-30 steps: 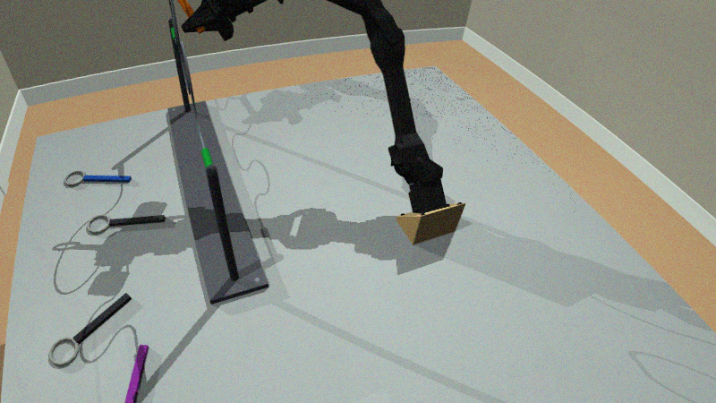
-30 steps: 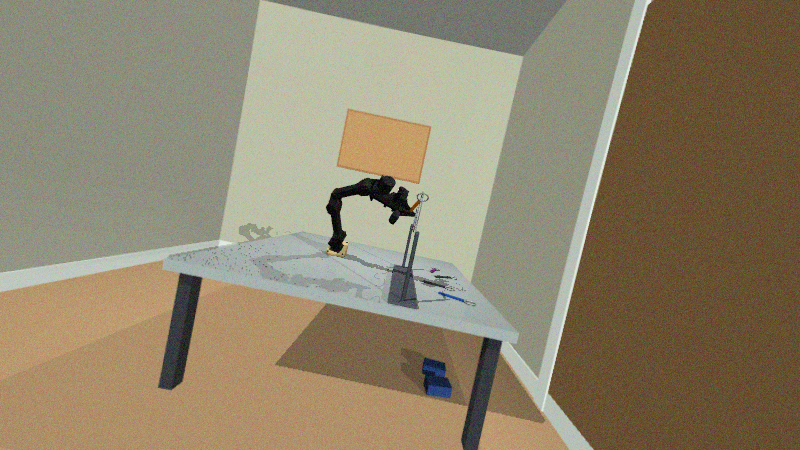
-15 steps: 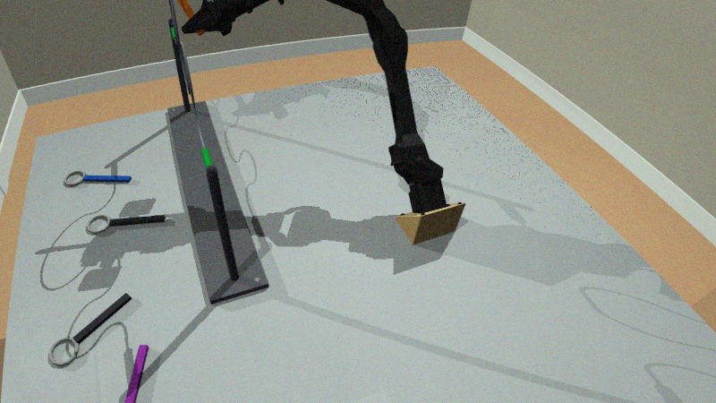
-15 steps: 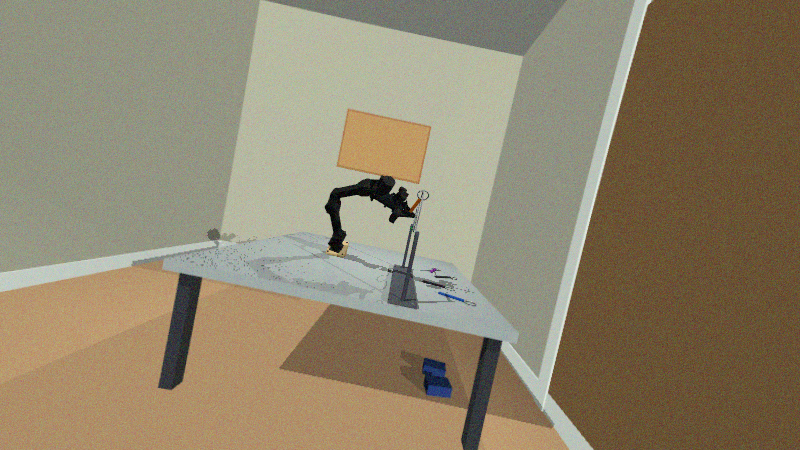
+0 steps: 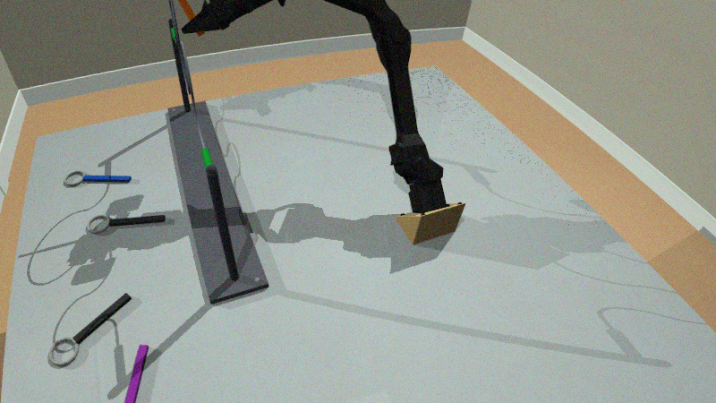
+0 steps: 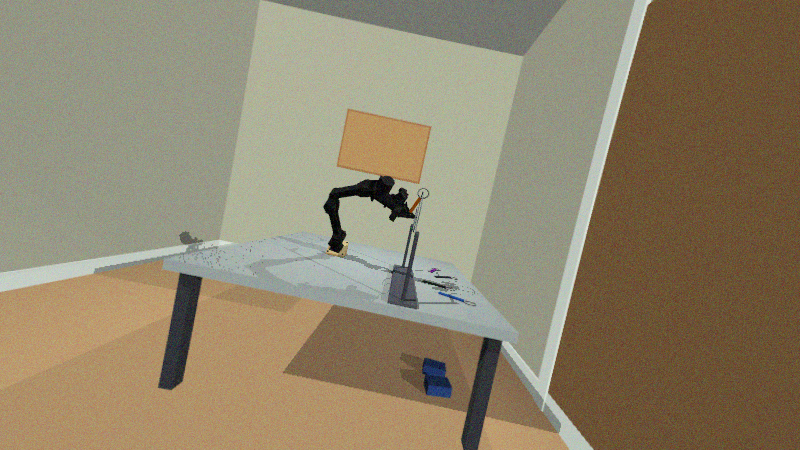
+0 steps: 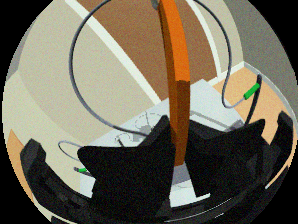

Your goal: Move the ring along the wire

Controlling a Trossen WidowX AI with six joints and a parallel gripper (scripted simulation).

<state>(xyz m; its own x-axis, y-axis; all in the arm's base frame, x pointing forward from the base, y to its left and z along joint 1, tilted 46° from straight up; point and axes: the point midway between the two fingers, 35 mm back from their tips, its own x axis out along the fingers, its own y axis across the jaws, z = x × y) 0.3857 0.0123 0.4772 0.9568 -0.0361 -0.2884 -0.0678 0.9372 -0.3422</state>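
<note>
Right now my gripper tip is 8 cm below the ring with orange handle and 4 cm to the left of it. The rest, counted from my gripper tip: blue-handled ring 32 cm below, 28 cm ahead, 2 cm to the left.
</note>
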